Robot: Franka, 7 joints.
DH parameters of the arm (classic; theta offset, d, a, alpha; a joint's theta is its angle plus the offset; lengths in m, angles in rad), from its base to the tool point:
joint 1: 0 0.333 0 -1.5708
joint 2: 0 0 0 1.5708
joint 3: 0 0.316 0.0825 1.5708
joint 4: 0 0 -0.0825 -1.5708
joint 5: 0 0.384 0 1.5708
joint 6: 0 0 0.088 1.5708
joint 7: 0 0.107 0 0
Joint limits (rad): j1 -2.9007..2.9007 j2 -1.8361..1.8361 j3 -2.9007..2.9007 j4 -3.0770..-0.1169 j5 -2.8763..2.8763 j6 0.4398..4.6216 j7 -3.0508..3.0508
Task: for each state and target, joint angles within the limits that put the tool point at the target. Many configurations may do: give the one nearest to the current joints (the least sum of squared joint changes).
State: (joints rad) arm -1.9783 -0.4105 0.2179 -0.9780 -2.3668 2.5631 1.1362
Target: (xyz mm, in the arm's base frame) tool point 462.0 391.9 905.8
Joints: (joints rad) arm -2.0474 -1.1954 0.5591 -0.7699 -2.3461 2.6764 1.1362
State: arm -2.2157 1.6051 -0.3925 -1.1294 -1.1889 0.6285 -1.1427
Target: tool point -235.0 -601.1 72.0
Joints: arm -1.6603 1.4731 -0.1437 -0.8715 -1.2825 0.8272 -1.1427
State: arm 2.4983 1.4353 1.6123 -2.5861 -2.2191 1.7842 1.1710
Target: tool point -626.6 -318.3 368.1
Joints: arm 2.5972 1.4237 1.6360 -1.7381 -2.3536 1.8146 1.1710
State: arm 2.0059 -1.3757 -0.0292 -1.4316 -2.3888 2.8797 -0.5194
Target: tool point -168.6 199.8 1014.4
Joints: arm 1.9957 -0.5808 0.0706 -1.4456 -2.3721 2.7684 -0.5194
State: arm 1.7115 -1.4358 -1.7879 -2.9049 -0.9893 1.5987 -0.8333
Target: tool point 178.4 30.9 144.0
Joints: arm 1.4711 -1.1829 -1.8539 -2.8882 -0.9932 1.3861 -0.8333
